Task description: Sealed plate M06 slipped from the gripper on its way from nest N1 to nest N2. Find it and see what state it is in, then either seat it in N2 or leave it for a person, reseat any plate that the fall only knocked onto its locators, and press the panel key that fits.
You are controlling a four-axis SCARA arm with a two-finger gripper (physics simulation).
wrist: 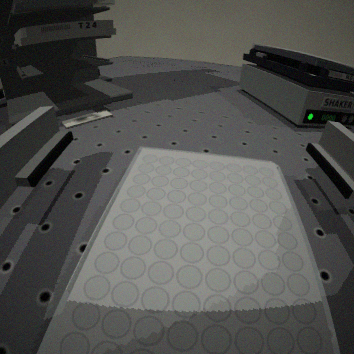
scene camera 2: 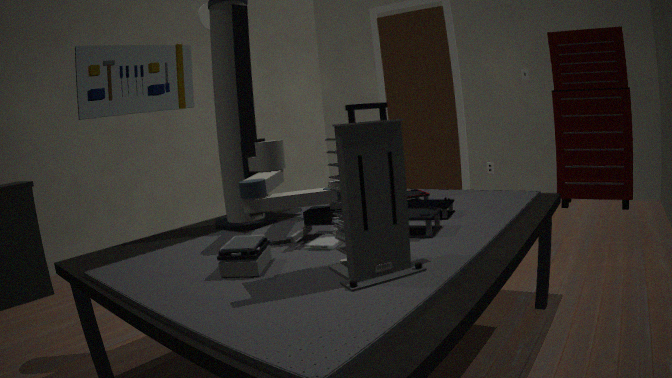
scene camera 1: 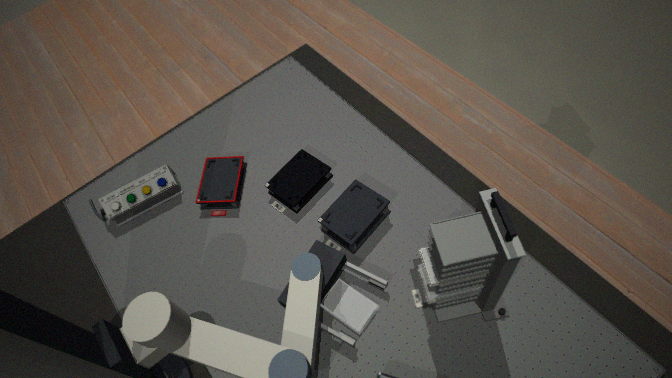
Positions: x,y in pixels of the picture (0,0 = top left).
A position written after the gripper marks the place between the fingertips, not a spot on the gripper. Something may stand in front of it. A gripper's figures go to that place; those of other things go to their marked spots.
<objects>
The gripper (scene camera 2: 321,239): 1.20 m from the lens. A shaker (scene camera 2: 236,265) is 1.05 m from the lens.
</objects>
